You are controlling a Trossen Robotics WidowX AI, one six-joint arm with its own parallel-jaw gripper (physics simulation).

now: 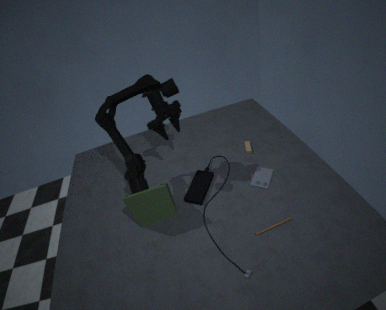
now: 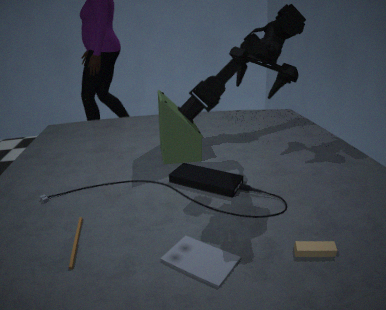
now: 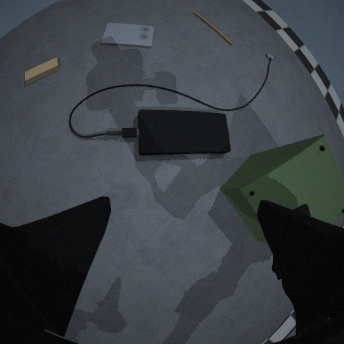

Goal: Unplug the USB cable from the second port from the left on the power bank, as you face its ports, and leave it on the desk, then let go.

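Frame: origin at the arm's base, x ahead, y left, z up, level; metres.
Where they show: gripper, between the fingertips: [image 1: 173,135] [image 2: 252,92] [image 3: 186,207]; arm's base, origin of its link: [image 1: 140,192] [image 2: 185,115].
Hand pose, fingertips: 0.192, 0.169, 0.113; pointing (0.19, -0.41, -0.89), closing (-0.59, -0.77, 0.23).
Note:
Each offset is from my fingertips to the top centre of the thing, as dx, dy, dz. "spot": to the spot under its first point.
A black power bank {+0.052, -0.128, -0.207} [image 1: 199,187] [image 2: 206,179] [image 3: 184,132] lies flat on the desk. The black USB plug {+0.113, -0.030, -0.214} [image 1: 207,169] [image 2: 246,188] [image 3: 129,132] meets its port end, in line with it; the individual ports are too dark to tell apart. From the plug, the thin black cable [image 1: 204,215] [image 2: 142,181] [image 3: 135,85] loops round and past the power bank to a small light connector {spot: +0.125, -0.558, -0.220} [image 1: 247,273] [image 2: 44,198] [image 3: 269,57] on the desk. My gripper [image 1: 173,135] [image 2: 254,91] [image 3: 186,207] is open and empty, high above the desk and to one side of the power bank, apart from plug and cable.
The green arm mount [image 1: 152,205] [image 2: 175,140] [image 3: 300,175] stands near the power bank. A pale flat card {+0.338, -0.170, -0.223} [image 1: 262,177] [image 2: 200,260] [image 3: 125,35], a tan block {+0.354, +0.049, -0.212} [image 1: 248,147] [image 2: 315,249] [image 3: 42,70] and an orange stick {+0.282, -0.417, -0.222} [image 1: 274,226] [image 2: 75,242] [image 3: 213,28] lie farther out.

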